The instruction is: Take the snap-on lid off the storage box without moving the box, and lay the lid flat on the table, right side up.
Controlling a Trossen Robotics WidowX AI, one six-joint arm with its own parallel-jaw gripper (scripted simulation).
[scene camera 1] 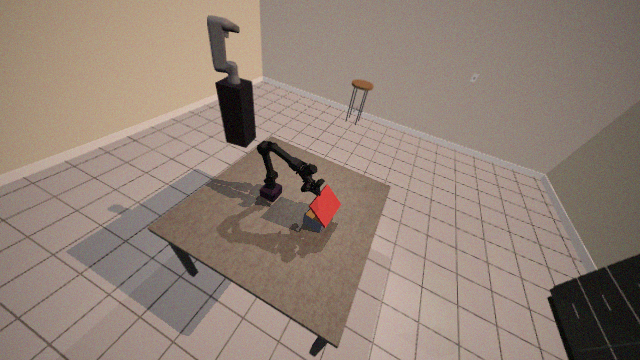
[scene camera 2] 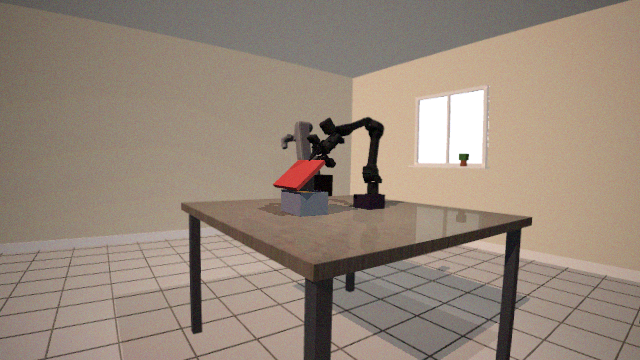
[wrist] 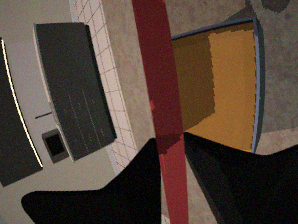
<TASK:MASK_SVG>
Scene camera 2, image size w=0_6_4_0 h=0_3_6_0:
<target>red lid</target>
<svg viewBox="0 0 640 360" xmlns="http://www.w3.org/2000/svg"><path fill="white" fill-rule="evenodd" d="M326 162L324 160L298 160L273 185L277 188L299 191Z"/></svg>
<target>grey-blue storage box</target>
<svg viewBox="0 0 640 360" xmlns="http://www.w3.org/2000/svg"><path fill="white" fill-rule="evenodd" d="M281 189L281 211L300 217L328 215L328 192L311 189L300 189L299 191Z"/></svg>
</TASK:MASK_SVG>
